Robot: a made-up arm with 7 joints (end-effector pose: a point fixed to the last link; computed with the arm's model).
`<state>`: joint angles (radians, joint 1 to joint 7).
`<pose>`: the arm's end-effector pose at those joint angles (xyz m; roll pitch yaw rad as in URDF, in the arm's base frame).
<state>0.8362 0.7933 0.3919 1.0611 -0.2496 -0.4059 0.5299</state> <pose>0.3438 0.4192 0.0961 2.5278 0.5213 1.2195</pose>
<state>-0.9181 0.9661 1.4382 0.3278 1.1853 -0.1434 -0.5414</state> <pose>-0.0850 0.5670 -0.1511 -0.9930 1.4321 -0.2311</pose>
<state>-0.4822 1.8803 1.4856 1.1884 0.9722 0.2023 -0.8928</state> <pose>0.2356 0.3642 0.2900 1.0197 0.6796 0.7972</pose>
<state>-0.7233 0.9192 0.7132 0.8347 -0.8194 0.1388 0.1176</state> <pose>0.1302 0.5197 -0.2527 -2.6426 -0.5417 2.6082</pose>
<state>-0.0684 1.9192 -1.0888 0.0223 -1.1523 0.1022 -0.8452</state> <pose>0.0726 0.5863 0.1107 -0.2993 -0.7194 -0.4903</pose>
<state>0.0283 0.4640 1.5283 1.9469 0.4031 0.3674 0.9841</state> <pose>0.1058 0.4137 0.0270 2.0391 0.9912 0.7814</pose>
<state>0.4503 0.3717 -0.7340 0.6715 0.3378 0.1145 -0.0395</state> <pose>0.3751 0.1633 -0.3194 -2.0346 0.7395 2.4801</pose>
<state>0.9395 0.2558 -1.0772 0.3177 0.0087 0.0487 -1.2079</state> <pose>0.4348 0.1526 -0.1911 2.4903 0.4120 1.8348</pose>
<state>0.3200 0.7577 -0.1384 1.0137 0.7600 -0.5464 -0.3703</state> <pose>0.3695 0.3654 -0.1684 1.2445 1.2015 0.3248</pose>
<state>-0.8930 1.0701 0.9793 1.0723 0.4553 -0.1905 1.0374</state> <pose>0.1981 0.5145 -0.1468 -2.1097 0.7447 2.3136</pose>
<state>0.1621 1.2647 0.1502 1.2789 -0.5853 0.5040 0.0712</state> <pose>0.3490 0.4085 -0.0021 2.9394 -0.0699 2.4348</pose>
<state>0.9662 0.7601 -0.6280 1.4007 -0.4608 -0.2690 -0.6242</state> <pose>0.3911 0.1735 0.0437 2.1422 -0.0244 0.9609</pose>
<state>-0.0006 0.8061 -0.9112 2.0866 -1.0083 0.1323 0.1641</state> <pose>0.1894 0.0362 -0.2056 -2.8098 0.0764 0.7163</pose>
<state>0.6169 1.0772 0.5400 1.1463 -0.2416 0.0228 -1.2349</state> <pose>0.2279 0.4534 0.1280 0.9973 0.6764 1.7631</pose>
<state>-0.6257 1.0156 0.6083 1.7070 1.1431 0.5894 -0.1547</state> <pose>0.2841 0.3887 -0.1267 -1.6864 0.9529 -2.9249</pose>
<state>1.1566 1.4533 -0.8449 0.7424 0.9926 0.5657 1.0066</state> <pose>0.2650 0.5083 0.0596 -1.2682 1.0855 -2.9781</pose>
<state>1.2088 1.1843 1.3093 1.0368 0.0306 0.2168 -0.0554</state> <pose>-0.0532 0.5438 0.1324 0.3154 0.4713 0.4980</pose>
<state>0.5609 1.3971 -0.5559 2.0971 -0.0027 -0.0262 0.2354</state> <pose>0.2949 0.1737 0.0046 -2.9936 0.1160 0.9211</pose>
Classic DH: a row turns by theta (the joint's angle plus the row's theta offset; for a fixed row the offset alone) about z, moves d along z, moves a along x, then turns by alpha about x. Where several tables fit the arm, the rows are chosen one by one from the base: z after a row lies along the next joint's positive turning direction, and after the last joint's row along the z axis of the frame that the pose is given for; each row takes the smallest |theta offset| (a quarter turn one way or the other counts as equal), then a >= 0, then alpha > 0; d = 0 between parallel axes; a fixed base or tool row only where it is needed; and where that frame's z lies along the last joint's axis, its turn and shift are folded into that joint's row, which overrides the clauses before.
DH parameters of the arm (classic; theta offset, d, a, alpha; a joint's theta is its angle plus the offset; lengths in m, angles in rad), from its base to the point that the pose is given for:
base (fixed): 0 -0.0168 0.0282 1.5708
joint 1: 1.5708 -0.1208 0.022 1.5708
joint 2: -1.5708 0.0366 0.0104 -1.5708
joint 3: -1.5708 -0.2272 0.0226 1.5708
joint 4: 0 0.0227 -0.0072 -1.5708
joint 5: 0 -0.2533 0.0215 -1.5708
joint 6: -1.5708 0.0006 0.0161 1.5708
joint 7: 0 -0.0023 -0.03 1.5708
tool (fixed): 1.5708 -0.0124 0 0

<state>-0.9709 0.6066 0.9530 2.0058 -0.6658 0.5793 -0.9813</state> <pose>0.1771 0.3290 -0.1363 2.0897 -0.1078 2.5298</pose>
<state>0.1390 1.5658 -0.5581 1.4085 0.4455 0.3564 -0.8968</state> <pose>0.3113 0.3848 -0.0740 2.7721 0.1779 2.2304</pose>
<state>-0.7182 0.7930 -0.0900 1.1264 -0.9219 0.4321 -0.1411</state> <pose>0.1012 0.3238 -0.3931 -2.2793 -0.6550 1.8172</pose>
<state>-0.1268 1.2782 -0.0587 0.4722 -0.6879 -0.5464 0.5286</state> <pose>0.1978 0.5457 -0.1922 -1.8995 -0.3640 1.8709</pose>
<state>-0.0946 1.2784 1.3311 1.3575 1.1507 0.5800 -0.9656</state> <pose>0.1276 0.4884 0.1632 -0.0129 1.0246 -0.0275</pose>
